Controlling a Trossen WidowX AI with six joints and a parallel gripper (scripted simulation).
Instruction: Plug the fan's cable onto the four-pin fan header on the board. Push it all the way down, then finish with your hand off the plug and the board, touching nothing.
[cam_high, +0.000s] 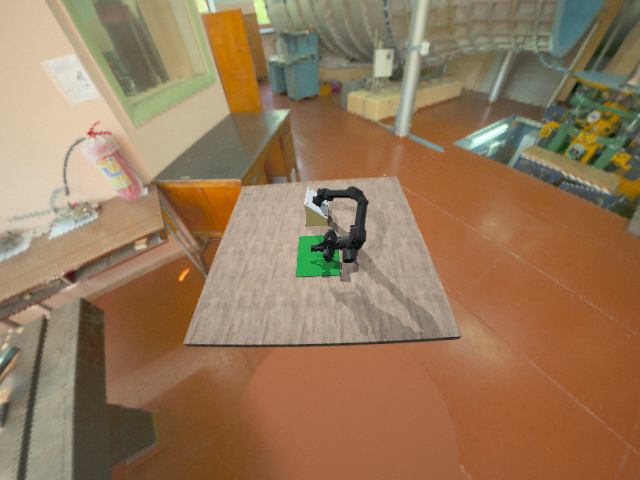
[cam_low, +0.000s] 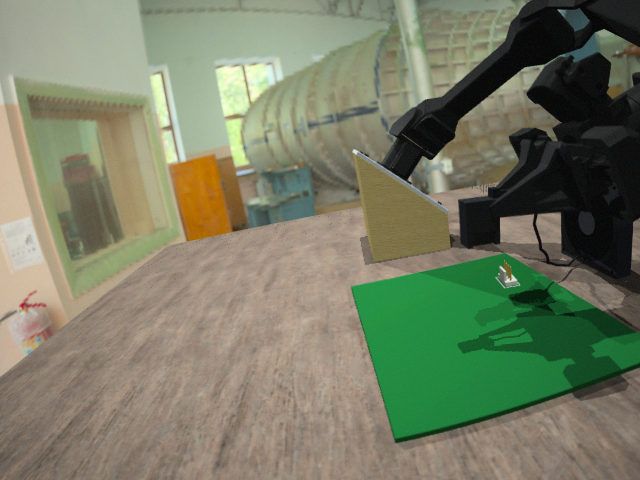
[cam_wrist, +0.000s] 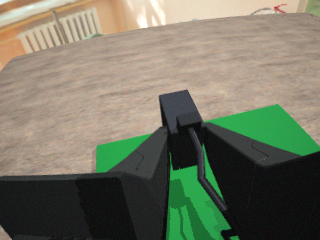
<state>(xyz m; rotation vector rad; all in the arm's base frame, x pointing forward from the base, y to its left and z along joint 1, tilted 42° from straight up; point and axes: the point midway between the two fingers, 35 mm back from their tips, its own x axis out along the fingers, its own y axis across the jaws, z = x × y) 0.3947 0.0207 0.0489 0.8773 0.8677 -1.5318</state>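
Now: gripper tip 14 cm above the green board and 6 cm past it. Also, from my gripper tip: black fan: 20 cm to the left, 12 cm behind, 7 cm below; fan header: 13 cm below, 12 cm behind, 7 cm to the left; fan plug: 1 cm to the right, 1 cm below.
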